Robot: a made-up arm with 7 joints. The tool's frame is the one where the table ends. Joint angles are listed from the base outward.
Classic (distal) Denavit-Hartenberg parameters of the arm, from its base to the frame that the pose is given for. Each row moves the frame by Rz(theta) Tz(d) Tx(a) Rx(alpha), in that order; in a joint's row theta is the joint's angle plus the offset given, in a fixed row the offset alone. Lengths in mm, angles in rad.
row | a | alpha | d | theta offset
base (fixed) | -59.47 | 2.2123 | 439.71 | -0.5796
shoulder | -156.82 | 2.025 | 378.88 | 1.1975
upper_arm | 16 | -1.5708 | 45.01 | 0.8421
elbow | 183 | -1.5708 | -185 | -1.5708
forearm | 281 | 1.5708 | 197 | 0
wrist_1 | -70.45 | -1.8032 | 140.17 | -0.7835
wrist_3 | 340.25 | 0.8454 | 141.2 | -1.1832
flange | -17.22 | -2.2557 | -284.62 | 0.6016
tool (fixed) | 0 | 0 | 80.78 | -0.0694
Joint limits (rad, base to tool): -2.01..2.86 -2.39..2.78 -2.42..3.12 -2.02..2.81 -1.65..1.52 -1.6..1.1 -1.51..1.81
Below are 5 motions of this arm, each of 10 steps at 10 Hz.
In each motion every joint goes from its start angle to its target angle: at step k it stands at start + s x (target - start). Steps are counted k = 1, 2, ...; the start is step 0. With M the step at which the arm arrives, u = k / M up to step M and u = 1 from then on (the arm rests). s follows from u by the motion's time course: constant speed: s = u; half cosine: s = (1 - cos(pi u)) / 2; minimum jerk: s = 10 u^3 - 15 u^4 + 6 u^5.
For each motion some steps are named. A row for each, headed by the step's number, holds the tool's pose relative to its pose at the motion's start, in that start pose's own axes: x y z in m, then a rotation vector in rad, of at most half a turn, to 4 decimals.
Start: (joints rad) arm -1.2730 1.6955 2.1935 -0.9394 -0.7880 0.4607 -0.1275
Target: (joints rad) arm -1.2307 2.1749 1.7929 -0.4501 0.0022 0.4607 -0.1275
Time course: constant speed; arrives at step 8
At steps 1, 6, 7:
1: 0.0348 -0.0338 -0.0055 -0.0188 0.0706 -0.0810
6: 0.1959 -0.1924 -0.0417 -0.1490 0.3257 -0.4347
7: 0.2272 -0.2190 -0.0490 -0.1765 0.3567 -0.4954

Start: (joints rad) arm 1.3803 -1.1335 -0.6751 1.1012 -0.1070 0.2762 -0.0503
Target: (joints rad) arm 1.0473 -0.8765 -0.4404 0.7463 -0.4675 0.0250 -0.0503
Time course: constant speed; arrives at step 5
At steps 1, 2, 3, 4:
1: -0.0134 -0.0012 -0.0038 0.0016 0.0274 0.0332
2: -0.0295 0.0003 -0.0100 0.0086 0.0532 0.0689
3: -0.0482 0.0055 -0.0178 0.0209 0.0765 0.1079
4: -0.0691 0.0149 -0.0266 0.0380 0.0961 0.1510

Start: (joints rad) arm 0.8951 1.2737 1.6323 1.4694 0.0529 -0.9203 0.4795
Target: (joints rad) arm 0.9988 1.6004 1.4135 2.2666 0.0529 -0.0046 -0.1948
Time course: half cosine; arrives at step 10
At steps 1, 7, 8, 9, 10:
1: 0.0033 -0.0016 0.0154 0.0261 -0.0092 0.0011
7: -0.0577 -0.2556 0.3749 0.7425 -0.4132 0.0818
8: -0.0901 -0.3120 0.3926 0.8203 -0.4895 0.0884
9: -0.1135 -0.3486 0.3986 0.8656 -0.5405 0.0903
10: -0.1221 -0.3611 0.3996 0.8803 -0.5584 0.0905

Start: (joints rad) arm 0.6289 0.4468 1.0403 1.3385 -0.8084 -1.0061 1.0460
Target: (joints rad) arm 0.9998 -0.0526 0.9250 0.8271 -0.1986 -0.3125 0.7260
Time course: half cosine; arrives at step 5
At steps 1, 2, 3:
1: 0.0360 -0.0192 0.0176 0.0414 0.0405 -0.0423
2: 0.1286 -0.0841 0.0607 0.1437 0.1324 -0.1540
3: 0.2326 -0.1889 0.1071 0.2539 0.2199 -0.2944

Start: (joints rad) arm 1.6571 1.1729 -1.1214 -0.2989 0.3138 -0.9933 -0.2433
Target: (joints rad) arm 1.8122 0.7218 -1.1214 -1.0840 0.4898 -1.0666 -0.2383
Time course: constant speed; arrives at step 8
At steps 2, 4, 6, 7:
2: 0.0763 0.0543 -0.1495 -0.1342 0.3063 0.0062
4: 0.1031 0.0800 -0.3244 -0.2510 0.6223 0.0081
6: 0.0731 0.0807 -0.5033 -0.3518 0.9461 0.0079
7: 0.0365 0.0737 -0.5873 -0.3966 1.1103 0.0078

